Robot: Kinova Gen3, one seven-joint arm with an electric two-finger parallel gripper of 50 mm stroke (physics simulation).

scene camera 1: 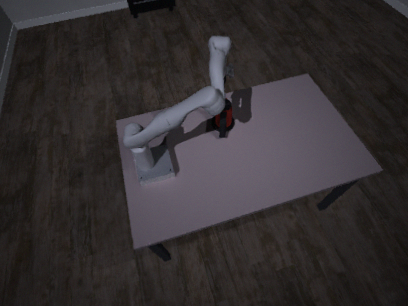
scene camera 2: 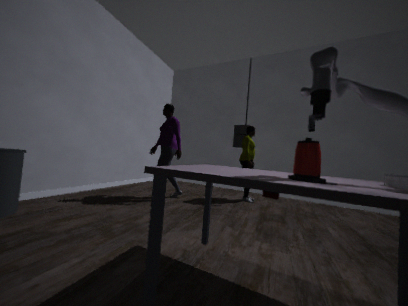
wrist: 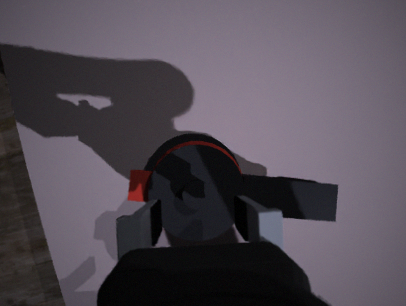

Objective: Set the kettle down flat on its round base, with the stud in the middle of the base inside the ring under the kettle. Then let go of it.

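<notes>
The red kettle (scene camera 1: 225,116) (scene camera 2: 307,159) (wrist: 220,207) with a black lid stands upright in the scene views, low against its dark round base (scene camera 2: 322,180). No tilt or gap shows. In the wrist view its red spout (wrist: 139,185) points left and its dark handle (wrist: 312,201) points right. The stud and the ring are hidden beneath the kettle, so their fit cannot be seen. My gripper (scene camera 2: 311,128) (wrist: 198,213) is open and empty, with its fingers a little above the lid and its knob. In scene camera 1 the arm mostly hides it.
The kettle stands near the long far edge of the pale table (scene camera 1: 270,165) (scene camera 2: 210,172). My arm's base plate (scene camera 1: 156,172) is at the left of the table in scene camera 1. Two people (scene camera 2: 170,135) (scene camera 2: 248,150) are on the floor beyond the table.
</notes>
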